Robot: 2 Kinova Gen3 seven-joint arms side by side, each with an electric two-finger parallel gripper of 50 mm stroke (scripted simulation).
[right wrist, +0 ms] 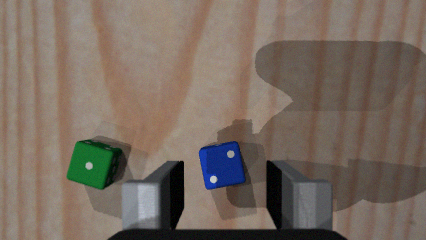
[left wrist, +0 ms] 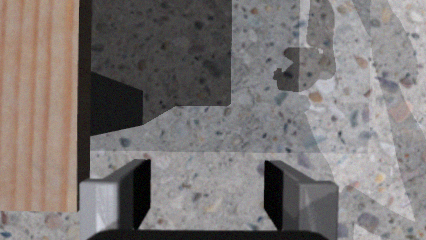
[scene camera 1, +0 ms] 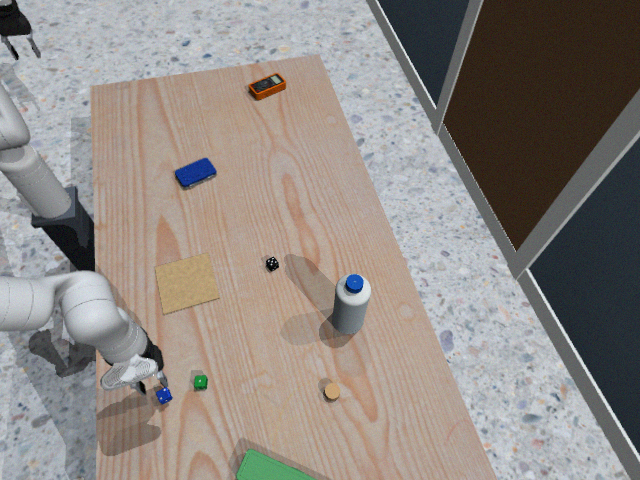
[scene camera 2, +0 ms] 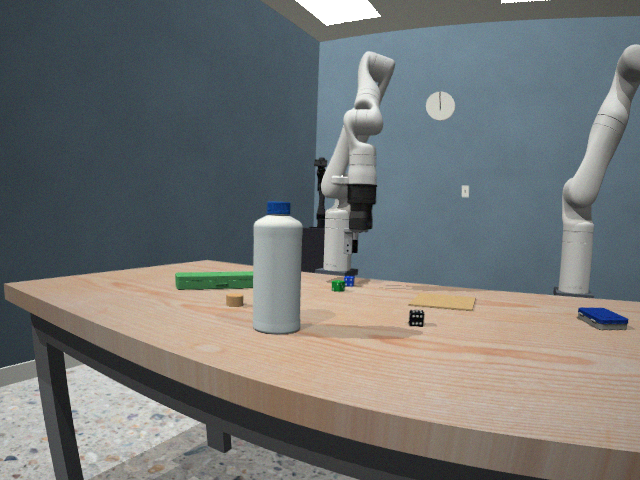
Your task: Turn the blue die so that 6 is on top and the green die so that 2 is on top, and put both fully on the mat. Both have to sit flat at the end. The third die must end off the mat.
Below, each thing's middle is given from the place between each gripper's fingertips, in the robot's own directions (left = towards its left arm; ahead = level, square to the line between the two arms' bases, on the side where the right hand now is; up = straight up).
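My right gripper [scene camera 2: 350, 253] is 90 mm above the blue die [right wrist: 221, 164]. The green die [right wrist: 94, 164] is 90 mm below my right hand, 10 mm to the left of it and 80 mm ahead of it, while the green case [scene camera 2: 184, 280] is 90 mm below my right hand, 240 mm ahead of it and 240 mm to the right of it. The tan mat [scene camera 1: 188, 282] is 100 mm below my right hand, 70 mm ahead of it and 280 mm to the left of it. By its middle, the tan mat is nearer to my right gripper than to my left hand.
The blue box [scene camera 1: 193, 174] is 170 mm below my left hand, 400 mm to the right of it and 410 mm ahead of it. From my left hand, the blue die is 170 mm below, 290 mm ahead and 1030 mm to the right. The green die is 170 mm below my left hand, 370 mm ahead of it and 1020 mm to the right of it, and the tan mat is 180 mm below my left hand, 350 mm ahead of it and 750 mm to the right of it. By its middle, the green die is nearer to my right gripper than to my left hand.
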